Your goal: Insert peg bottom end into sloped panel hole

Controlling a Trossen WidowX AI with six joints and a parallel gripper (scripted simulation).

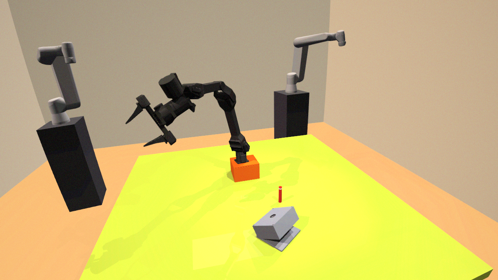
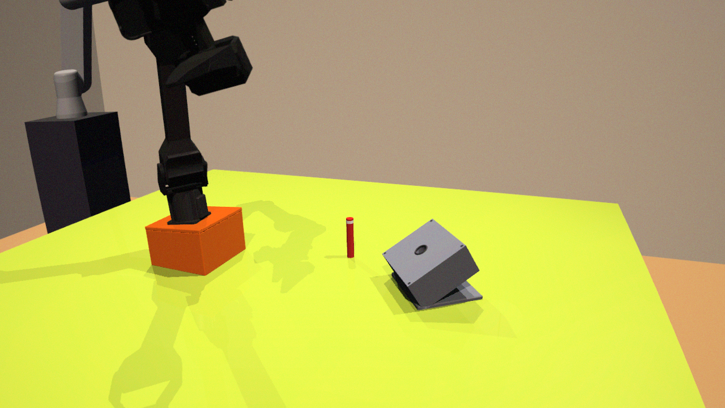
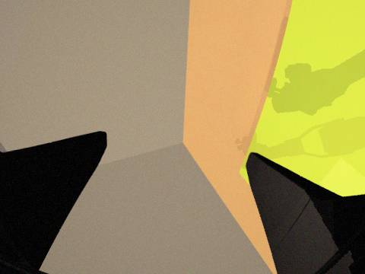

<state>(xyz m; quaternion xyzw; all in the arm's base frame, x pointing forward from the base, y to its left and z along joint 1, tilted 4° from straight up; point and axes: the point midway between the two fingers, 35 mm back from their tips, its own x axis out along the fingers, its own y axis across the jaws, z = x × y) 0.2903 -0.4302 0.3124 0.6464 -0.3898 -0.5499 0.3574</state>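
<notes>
Right now my gripper tip is 52 cm to the right of the red round peg, 35 cm above it and 3 cm short of it. From my gripper tip the other things lie so: grey sloped panel 42 cm to the left, 36 cm below, 19 cm ahead.
</notes>
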